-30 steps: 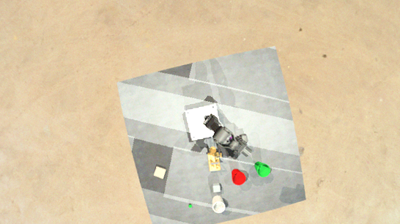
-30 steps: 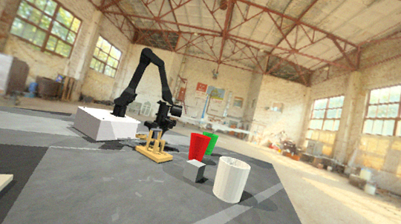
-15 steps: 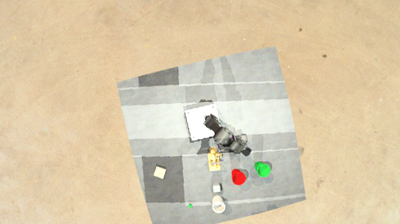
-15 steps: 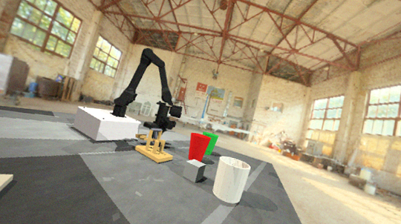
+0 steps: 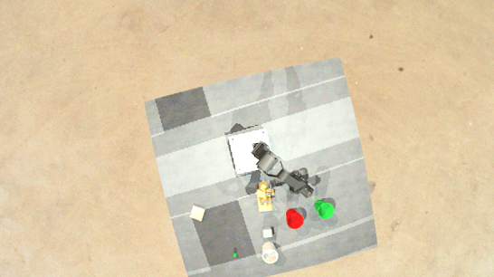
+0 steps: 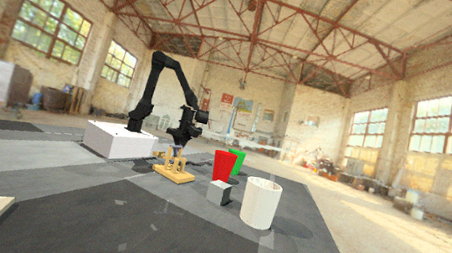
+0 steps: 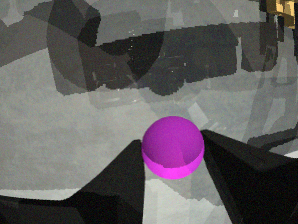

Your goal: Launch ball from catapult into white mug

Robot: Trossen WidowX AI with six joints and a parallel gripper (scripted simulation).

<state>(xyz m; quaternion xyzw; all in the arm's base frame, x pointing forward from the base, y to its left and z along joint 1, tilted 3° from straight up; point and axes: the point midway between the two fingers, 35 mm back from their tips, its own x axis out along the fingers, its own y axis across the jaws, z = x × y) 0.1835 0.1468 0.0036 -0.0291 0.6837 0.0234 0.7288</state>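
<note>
My gripper tip is 14 cm to the left of the wooden catapult, 10 cm short of it and 1 cm above it. Round my gripper tip: green cup (24 cm ahead, 18 cm to the left, 3 cm below); then magenta ball (1 cm above); then red cup (26 cm ahead, 3 cm below, 1 cm to the right).
</note>
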